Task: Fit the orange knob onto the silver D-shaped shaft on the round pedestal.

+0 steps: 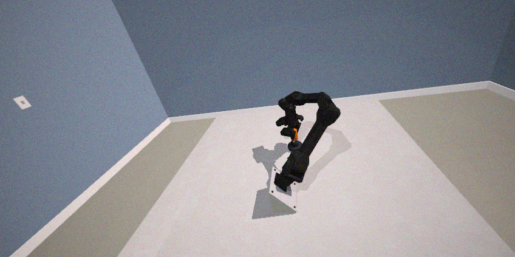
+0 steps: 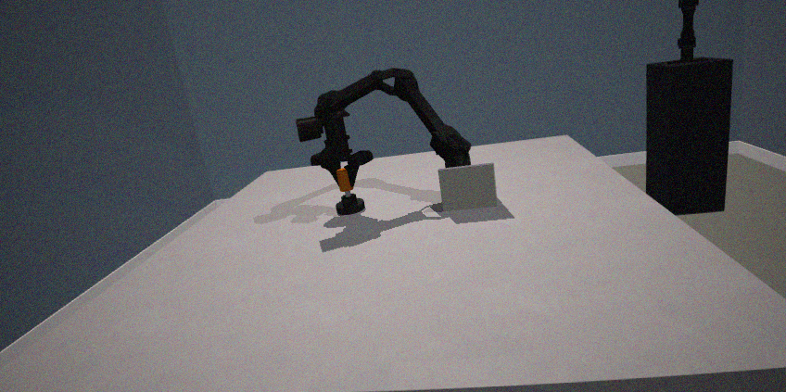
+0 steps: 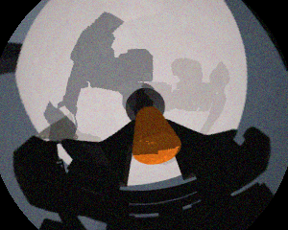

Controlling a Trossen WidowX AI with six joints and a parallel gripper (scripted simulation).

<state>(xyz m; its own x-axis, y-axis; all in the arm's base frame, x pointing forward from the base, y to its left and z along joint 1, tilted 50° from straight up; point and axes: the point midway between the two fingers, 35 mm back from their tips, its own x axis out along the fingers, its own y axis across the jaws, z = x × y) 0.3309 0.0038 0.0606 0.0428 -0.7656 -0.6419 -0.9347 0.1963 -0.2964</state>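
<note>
Now: gripper tip 3 cm below the orange knob. Also, from my gripper tip: round pedestal: 4 cm below.
</note>
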